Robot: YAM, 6 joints.
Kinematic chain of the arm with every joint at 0, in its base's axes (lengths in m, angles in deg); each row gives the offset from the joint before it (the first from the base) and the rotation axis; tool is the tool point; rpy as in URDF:
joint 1: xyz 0 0 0.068 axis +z
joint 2: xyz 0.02 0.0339 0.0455 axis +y
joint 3: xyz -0.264 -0.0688 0 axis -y
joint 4: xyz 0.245 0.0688 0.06 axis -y
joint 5: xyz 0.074 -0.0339 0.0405 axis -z
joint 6: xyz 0.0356 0 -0.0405 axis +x
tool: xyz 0 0 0 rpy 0 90 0
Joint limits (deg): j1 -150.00..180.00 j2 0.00..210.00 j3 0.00..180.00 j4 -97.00..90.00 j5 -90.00..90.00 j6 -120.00..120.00
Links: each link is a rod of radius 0.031 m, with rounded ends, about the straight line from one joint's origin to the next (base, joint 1, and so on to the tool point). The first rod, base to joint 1, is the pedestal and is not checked.
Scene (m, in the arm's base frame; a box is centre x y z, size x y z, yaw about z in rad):
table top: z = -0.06
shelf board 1: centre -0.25 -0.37 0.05 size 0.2 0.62 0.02 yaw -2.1
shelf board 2: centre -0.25 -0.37 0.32 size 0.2 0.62 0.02 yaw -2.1
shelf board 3: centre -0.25 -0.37 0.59 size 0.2 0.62 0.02 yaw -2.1
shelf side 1: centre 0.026 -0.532 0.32 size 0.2 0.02 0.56 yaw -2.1
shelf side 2: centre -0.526 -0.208 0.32 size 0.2 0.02 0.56 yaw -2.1
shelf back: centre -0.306 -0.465 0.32 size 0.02 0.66 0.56 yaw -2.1
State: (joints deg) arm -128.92 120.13 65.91 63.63 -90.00 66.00
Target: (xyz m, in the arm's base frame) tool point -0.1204 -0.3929 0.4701
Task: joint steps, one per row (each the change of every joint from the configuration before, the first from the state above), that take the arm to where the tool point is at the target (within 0.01 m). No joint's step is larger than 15 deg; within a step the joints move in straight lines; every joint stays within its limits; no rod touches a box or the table.
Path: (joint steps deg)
1: -1.80 -9.09 -11.54 1.71 0.00 0.00
2: -1.79 -9.09 -11.54 1.72 0.00 0.00
3: -1.80 -9.09 -11.54 1.71 0.00 0.00
4: -1.79 -9.08 -11.54 1.71 0.00 0.00
5: 7.63 -2.24 12.43 -0.94 0.00 0.00
6: 7.62 -2.24 12.43 -0.95 0.00 0.00
7: 7.63 -2.23 12.43 -0.95 0.00 0.00
8: 7.63 -2.24 12.44 -0.95 0.00 0.00
9: -2.11 12.13 12.69 -2.49 3.48 0.00
10: -2.11 12.14 12.69 -2.48 3.49 0.00
11: -2.11 12.13 12.69 -2.49 3.48 0.00

